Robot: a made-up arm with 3 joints. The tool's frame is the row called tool. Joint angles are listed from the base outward.
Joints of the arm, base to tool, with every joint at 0 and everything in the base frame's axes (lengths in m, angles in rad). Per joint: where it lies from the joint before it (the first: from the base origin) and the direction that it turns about. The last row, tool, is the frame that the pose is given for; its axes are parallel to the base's.
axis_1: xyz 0 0 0.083 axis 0 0 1
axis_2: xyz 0.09 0.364 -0.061 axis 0 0 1
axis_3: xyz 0.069 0.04 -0.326 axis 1 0 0
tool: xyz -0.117 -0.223 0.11
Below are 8 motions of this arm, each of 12 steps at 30 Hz.
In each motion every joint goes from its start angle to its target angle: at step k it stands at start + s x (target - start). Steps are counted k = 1, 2, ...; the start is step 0. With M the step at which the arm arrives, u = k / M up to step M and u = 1 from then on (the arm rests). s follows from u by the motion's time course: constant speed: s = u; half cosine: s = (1 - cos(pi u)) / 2; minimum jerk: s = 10 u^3 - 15 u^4 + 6 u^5.
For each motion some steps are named. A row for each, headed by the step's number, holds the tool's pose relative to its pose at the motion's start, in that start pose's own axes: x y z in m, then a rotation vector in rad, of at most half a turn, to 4 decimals.
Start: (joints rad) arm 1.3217 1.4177 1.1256
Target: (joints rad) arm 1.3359 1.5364 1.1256
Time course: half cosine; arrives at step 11
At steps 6, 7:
6: 0.0122 -0.0001 0.0001 0.0000 0.0685 0.0327
7: 0.0151 0.0000 0.0001 0.0000 0.0849 0.0405

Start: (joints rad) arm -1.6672 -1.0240 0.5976
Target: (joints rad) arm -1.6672 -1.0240 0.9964
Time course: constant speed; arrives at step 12
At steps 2, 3, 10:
2: 0.0000 -0.0068 -0.0151 0.0665 0.0000 0.0000
3: 0.0000 -0.0098 -0.0227 0.0997 0.0000 0.0000
10: 0.0000 -0.0237 -0.0788 0.3323 0.0000 0.0000

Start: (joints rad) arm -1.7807 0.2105 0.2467
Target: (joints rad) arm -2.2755 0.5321 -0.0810
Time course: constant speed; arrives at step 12
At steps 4, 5, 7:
4: 0.0419 -0.0142 0.0306 -0.1092 -0.0110 -0.0567
5: 0.0517 -0.0186 0.0383 -0.1365 -0.0128 -0.0711
7: 0.0704 -0.0282 0.0538 -0.1910 -0.0152 -0.1000

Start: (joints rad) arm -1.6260 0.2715 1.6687
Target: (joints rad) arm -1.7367 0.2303 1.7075
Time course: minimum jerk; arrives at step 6
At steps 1, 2, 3, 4, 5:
1: 0.0010 -0.0001 0.0002 0.0014 -0.0054 0.0005
2: 0.0061 -0.0006 0.0010 0.0081 -0.0317 0.0032
3: 0.0146 -0.0014 0.0026 0.0194 -0.0755 0.0082
4: 0.0233 -0.0022 0.0044 0.0306 -0.1193 0.0136
5: 0.0286 -0.0026 0.0056 0.0374 -0.1455 0.0170

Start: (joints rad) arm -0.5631 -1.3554 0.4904
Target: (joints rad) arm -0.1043 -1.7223 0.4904
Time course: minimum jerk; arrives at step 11
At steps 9, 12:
9: -0.0201 -0.1427 0.0762 0.0000 0.0413 0.0774
12: -0.0193 -0.1496 0.0799 0.0000 0.0433 0.0811

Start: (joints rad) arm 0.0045 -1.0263 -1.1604
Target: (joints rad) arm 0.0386 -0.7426 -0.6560
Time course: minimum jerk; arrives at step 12
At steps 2, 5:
2: -0.0009 -0.0023 -0.0048 0.0179 -0.0103 0.0046
5: -0.0038 -0.0191 -0.0482 0.1747 -0.0969 0.0527

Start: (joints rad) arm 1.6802 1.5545 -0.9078
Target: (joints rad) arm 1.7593 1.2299 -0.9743
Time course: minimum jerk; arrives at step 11
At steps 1, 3, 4, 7, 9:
1: 0.0000 0.0002 0.0003 -0.0004 0.0013 -0.0010
3: 0.0006 0.0042 0.0060 -0.0086 0.0250 -0.0194
4: 0.0013 0.0084 0.0120 -0.0171 0.0500 -0.0384
7: 0.0054 0.0244 0.0348 -0.0493 0.1466 -0.1087
9: 0.0078 0.0313 0.0445 -0.0632 0.1893 -0.1384

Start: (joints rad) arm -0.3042 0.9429 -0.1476
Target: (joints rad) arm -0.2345 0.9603 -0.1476
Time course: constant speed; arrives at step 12
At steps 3, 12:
3: 0.0011 0.0050 0.0007 0.0000 -0.0032 0.0215
12: 0.0038 0.0201 0.0030 0.0000 -0.0128 0.0862

